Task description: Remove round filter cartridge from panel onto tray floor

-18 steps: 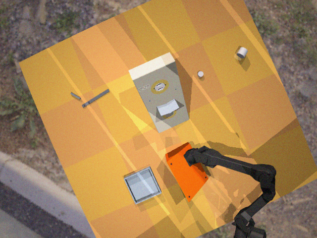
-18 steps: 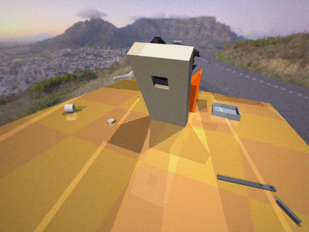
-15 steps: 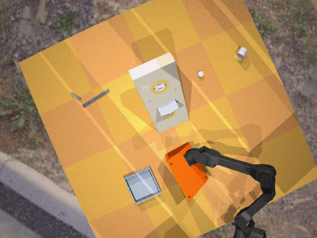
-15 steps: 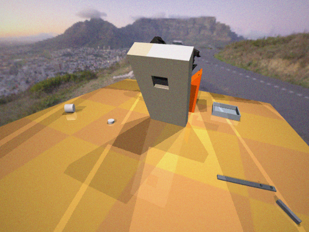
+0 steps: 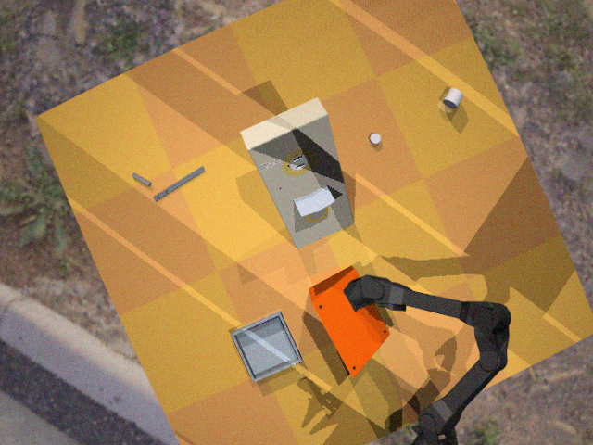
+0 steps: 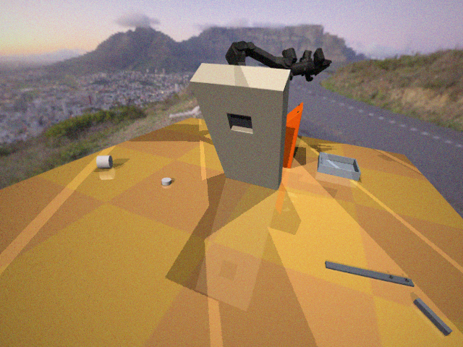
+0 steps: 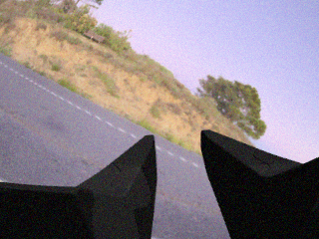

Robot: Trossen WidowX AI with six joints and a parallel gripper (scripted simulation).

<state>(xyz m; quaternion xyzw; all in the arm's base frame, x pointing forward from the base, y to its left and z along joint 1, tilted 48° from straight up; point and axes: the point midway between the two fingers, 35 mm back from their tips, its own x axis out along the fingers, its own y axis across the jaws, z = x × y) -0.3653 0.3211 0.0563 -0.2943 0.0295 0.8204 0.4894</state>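
The round filter cartridge lies 750 mm ahead of my gripper tip, 240 mm to the right of it and 130 mm below it. The rest, counted from my gripper tip: small grey stub (720 mm ahead, 480 mm to the right, 390 mm below); light grey tray (390 mm below, 350 mm ahead, 80 mm to the left); beige service panel (700 mm ahead, 230 mm to the right, 210 mm below).
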